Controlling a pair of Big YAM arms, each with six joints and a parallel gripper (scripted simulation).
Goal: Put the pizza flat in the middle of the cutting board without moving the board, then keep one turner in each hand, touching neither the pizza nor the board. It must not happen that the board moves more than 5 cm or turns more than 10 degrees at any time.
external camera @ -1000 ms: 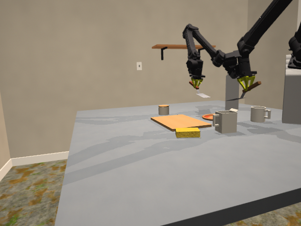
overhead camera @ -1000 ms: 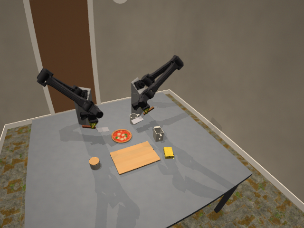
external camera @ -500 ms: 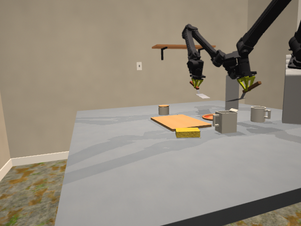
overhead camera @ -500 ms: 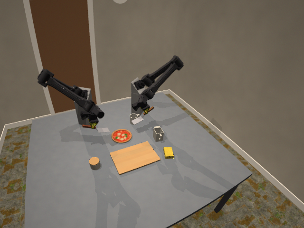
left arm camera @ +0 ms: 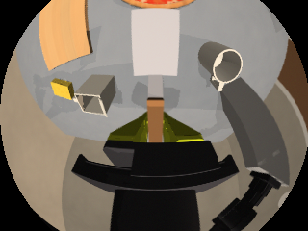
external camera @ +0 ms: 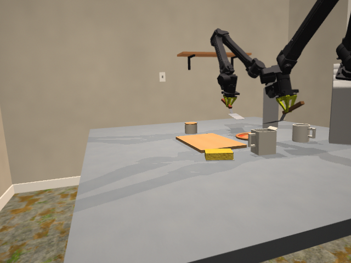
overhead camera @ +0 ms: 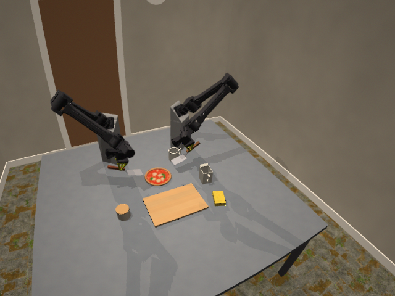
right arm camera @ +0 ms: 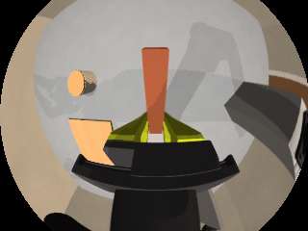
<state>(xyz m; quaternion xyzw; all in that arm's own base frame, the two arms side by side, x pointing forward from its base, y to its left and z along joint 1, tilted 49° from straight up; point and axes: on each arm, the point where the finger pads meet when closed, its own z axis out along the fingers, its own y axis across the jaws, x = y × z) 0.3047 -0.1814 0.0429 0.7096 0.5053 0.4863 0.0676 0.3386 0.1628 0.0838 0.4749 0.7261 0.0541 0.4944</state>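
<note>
My right gripper is now 20 mm past the pizza, 260 mm to the right of it and 160 mm above it. From my right hand the other things lie so: square mug (150 mm ahead, 560 mm to the left, 120 mm below); then lidded canister (250 mm ahead, 50 mm to the right, 140 mm below); then wooden cutting board (270 mm ahead, 280 mm to the left, 160 mm below).
</note>
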